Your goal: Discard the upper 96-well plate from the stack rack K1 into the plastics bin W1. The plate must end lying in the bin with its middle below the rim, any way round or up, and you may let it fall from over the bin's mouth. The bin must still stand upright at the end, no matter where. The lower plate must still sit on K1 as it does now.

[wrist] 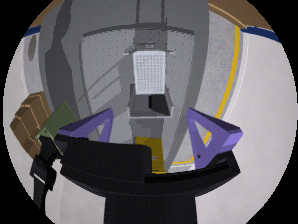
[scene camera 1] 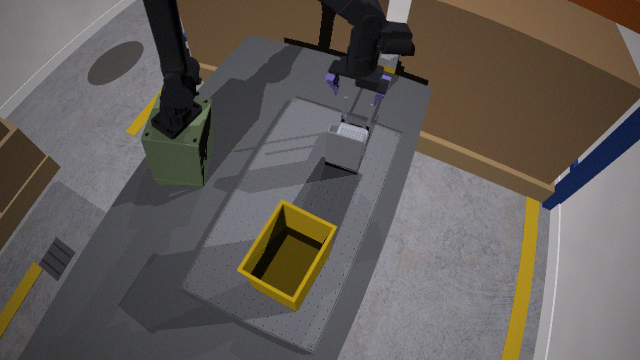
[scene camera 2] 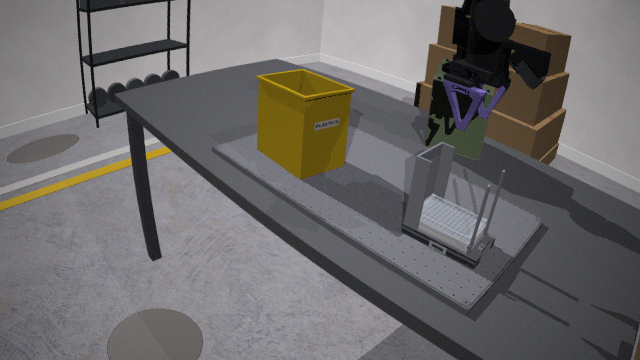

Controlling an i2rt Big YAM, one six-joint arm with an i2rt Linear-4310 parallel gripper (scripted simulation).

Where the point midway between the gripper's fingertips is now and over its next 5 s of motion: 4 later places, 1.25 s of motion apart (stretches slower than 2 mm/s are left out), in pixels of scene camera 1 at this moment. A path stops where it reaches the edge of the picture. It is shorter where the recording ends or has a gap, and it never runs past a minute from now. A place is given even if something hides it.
My gripper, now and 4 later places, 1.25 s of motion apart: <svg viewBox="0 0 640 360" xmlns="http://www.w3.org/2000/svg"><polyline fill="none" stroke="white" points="355,98 355,112 353,125 350,137 348,143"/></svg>
